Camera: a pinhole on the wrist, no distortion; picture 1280 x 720 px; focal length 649.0 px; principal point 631.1 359.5 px. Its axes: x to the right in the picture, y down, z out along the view. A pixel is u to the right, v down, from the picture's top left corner.
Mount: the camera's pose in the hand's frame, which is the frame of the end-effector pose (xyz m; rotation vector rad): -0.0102 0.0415 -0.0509 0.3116 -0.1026 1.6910
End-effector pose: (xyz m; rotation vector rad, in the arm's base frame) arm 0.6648 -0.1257 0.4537 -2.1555 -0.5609 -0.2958
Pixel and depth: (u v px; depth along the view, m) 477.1 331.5 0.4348
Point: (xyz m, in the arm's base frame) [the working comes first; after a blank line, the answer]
In the camera's frame: -0.1032 -0.0188 0.4348

0.6613 0.2527 0.3982
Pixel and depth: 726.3 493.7 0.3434
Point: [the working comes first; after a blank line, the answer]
In the camera's frame: 0.0504 0.0710 0.3434

0.6343 0.1068 0.2642
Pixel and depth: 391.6 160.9 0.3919
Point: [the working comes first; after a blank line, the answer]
In the camera's frame: -0.1446 -0.1199 0.3919

0.7388 0.2375 0.4851
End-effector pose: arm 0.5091 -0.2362 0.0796 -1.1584 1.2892 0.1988
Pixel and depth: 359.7 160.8 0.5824
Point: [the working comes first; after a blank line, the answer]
In the camera's frame: -0.2435 -0.1783 0.5824

1.0876 -0.1907 -0.0421
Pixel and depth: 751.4 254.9 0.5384
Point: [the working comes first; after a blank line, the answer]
In the camera's frame: 0.0998 -0.0868 0.5384

0.8539 0.0686 -0.1220
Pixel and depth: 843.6 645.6 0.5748
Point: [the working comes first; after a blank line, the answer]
In the camera's frame: 0.1882 0.2534 0.5748

0.7809 0.3101 0.1254
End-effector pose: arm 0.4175 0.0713 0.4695 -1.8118 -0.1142 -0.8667
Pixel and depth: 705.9 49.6 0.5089
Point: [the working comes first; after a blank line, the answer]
In the camera's frame: 0.0587 -0.2430 0.5089

0.8511 0.3352 0.5734
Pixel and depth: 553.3 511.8 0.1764
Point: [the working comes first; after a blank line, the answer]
In the camera's frame: -0.0211 0.0414 0.1764

0.4466 0.1900 0.4588
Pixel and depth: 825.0 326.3 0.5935
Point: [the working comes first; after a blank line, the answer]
In the camera's frame: 0.1773 -0.0304 0.5935

0.7944 0.4913 0.3762
